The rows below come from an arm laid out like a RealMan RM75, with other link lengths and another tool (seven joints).
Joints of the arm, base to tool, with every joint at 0 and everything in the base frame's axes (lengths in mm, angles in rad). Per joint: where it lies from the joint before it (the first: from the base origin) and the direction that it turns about. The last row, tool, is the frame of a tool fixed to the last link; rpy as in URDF.
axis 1: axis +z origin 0 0 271.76
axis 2: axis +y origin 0 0 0
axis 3: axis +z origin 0 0 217.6
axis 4: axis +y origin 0 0 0
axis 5: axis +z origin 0 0 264.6
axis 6: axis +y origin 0 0 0
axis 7: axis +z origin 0 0 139.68
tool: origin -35 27 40 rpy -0.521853 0 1.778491
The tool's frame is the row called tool.
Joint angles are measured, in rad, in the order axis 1, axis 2, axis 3, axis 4, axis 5, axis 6, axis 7. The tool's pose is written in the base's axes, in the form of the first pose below.
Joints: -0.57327, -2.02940, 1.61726, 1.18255, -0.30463, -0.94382, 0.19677
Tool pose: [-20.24, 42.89, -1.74, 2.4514, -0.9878, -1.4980]
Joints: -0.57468, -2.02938, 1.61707, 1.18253, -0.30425, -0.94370, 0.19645
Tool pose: [-20.18, 42.93, -1.74, 2.4514, -0.9893, -1.4988]
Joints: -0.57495, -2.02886, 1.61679, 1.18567, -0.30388, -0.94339, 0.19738
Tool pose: [-20.08, 42.98, -1.67, 2.4517, -0.9939, -1.5015]
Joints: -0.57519, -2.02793, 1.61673, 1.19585, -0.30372, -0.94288, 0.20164
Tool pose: [-19.75, 43.11, -1.51, 2.4511, -1.0097, -1.5078]
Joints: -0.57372, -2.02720, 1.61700, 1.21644, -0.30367, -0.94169, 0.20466
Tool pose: [-19.12, 43.30, -1.27, 2.4562, -1.0345, -1.5158]
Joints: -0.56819, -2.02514, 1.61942, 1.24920, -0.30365, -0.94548, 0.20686
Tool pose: [-18.31, 43.41, -0.90, 2.4612, -1.0641, -1.5252]
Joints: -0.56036, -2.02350, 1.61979, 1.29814, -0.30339, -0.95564, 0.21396
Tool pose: [-17.13, 43.50, -0.30, 2.4651, -1.1071, -1.5380]
